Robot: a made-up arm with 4 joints.
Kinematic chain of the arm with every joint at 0, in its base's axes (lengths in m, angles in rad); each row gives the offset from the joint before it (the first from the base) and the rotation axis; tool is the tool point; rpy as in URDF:
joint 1: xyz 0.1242 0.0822 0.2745 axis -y
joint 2: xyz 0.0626 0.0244 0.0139 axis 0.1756 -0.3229 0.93
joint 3: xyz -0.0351 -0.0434 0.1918 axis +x
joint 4: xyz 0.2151 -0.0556 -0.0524 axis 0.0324 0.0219 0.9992
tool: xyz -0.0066 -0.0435 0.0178 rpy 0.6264 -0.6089 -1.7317
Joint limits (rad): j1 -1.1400..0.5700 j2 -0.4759..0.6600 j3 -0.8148..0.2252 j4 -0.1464..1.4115
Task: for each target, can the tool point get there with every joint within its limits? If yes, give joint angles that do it. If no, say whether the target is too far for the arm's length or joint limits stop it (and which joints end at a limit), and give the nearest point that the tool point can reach.
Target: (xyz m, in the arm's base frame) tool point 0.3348 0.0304 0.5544
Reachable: yes | joints 0.2968 0.3874 -0.1746 0.7194
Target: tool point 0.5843 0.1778 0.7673
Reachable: no: too far | nearest point 0.3886 0.0918 0.5577 | short by 0.299 m
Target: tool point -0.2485 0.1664 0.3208
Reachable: no: joint limits stop it (at a limit: joint 1, joint 2, joint 4) | nearest point 0.1851 -0.0859 0.5107 | short by 0.536 m
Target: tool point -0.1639 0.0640 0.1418
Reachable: no: joint limits stop it (at a limit: joint 1, joint 2, joint 3, joint 4) | nearest point 0.3277 -0.0770 0.1706 | short by 0.512 m
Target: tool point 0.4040 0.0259 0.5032
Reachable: yes | joints -0.0728 0.4632 -0.5568 0.2453
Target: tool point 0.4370 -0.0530 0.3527
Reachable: yes | joints -0.3772 -0.1365 -0.2587 0.9015
